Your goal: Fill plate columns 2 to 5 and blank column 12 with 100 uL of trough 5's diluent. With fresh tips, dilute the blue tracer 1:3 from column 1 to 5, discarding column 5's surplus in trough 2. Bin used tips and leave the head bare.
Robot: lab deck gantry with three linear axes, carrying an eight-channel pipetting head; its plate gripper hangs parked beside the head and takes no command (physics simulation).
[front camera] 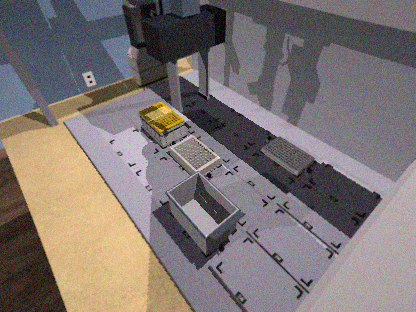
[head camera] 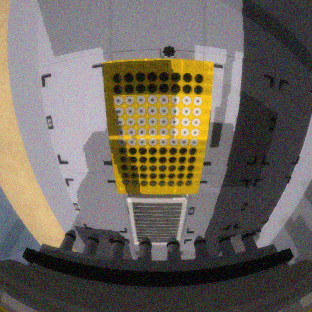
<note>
In view: a pale wall [front camera: 338,79].
</note>
